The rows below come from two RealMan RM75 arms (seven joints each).
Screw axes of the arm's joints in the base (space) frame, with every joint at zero. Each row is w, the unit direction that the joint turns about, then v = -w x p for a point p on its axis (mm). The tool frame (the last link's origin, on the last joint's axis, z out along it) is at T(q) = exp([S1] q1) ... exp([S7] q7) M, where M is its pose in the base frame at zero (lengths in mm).
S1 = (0, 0, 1, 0, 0, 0)
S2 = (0, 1, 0, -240.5, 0, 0)
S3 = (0, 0, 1, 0, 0, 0)
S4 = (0, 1, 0, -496.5, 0, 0)
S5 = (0, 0, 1, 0, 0, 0)
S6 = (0, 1, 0, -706.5, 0, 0)
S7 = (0, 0, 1, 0, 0, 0)
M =
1 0 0 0
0 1 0 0
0 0 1 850.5
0 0 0 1
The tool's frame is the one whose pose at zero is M.
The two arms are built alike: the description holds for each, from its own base.
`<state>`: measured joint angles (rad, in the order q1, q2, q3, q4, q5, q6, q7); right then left.
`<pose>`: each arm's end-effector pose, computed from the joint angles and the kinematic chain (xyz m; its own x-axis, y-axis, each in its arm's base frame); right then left.
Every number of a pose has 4 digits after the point.
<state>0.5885 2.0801 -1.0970 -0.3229 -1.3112 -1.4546 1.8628 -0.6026 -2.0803 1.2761 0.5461 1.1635 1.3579 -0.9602</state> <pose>0.2157 0.3340 -0.0483 0.1403 -0.7812 -0.6083 -0.7429 -0.4892 0.4569 -0.1667 0.3606 -0.0347 0.6934 -0.0960 0.7141 0.1896 -0.9318 -0.3094</pose>
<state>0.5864 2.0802 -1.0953 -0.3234 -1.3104 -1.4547 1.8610 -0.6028 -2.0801 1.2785 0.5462 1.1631 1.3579 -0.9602</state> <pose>0.2163 0.3338 -0.0480 0.1386 -0.7796 -0.6108 -0.7433 -0.4894 0.4560 -0.1665 0.3604 -0.0350 0.6940 -0.0959 0.7135 0.1880 -0.9325 -0.3083</pose>
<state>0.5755 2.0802 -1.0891 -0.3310 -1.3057 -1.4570 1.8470 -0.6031 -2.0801 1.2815 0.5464 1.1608 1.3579 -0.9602</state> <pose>0.2186 0.3332 -0.0455 0.1387 -0.7668 -0.6267 -0.7423 -0.4994 0.4468 -0.1661 0.3603 -0.0352 0.6935 -0.0960 0.7140 0.1870 -0.9331 -0.3071</pose>
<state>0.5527 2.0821 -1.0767 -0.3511 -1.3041 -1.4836 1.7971 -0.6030 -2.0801 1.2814 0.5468 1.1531 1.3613 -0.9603</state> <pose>0.2206 0.3291 -0.0406 0.1659 -0.7317 -0.6612 -0.7226 -0.5464 0.4234 -0.1653 0.3604 -0.0342 0.6875 -0.0976 0.7196 0.1891 -0.9327 -0.3071</pose>
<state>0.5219 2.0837 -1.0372 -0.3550 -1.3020 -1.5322 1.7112 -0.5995 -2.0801 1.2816 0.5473 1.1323 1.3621 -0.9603</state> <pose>0.2264 0.3216 -0.0328 0.1856 -0.6719 -0.7170 -0.6944 -0.6060 0.3881 -0.1651 0.3610 -0.0319 0.6749 -0.0976 0.7314 0.2026 -0.9286 -0.3109</pose>
